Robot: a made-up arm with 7 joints. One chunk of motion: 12 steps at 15 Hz.
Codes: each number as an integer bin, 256 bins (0 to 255) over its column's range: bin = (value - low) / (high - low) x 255, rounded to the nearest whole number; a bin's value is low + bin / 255 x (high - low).
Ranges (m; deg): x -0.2..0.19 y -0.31..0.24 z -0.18..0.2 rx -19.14..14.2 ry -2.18..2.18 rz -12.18..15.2
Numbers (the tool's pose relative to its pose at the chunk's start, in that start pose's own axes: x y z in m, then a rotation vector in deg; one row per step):
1: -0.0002 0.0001 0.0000 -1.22 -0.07 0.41
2: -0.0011 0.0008 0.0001 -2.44 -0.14 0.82
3: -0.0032 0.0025 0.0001 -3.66 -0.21 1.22
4: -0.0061 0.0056 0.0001 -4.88 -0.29 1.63
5: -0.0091 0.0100 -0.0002 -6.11 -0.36 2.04
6: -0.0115 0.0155 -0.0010 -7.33 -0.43 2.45
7: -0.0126 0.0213 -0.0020 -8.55 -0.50 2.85
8: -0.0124 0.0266 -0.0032 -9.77 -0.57 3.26
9: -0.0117 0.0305 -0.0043 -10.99 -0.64 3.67
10: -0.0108 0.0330 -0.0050 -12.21 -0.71 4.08
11: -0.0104 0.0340 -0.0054 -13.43 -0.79 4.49
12: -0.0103 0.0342 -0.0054 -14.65 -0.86 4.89
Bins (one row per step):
1: 131 144 121 137 123 117
2: 130 144 121 128 119 121
3: 129 145 121 118 115 125
4: 127 146 121 109 111 129
5: 125 148 121 100 106 132
6: 123 151 120 90 102 136
7: 123 154 119 81 98 140
8: 123 156 119 72 94 144
9: 123 158 118 62 90 148
10: 124 159 117 53 86 151
11: 124 159 117 44 81 155
12: 124 160 117 34 77 159

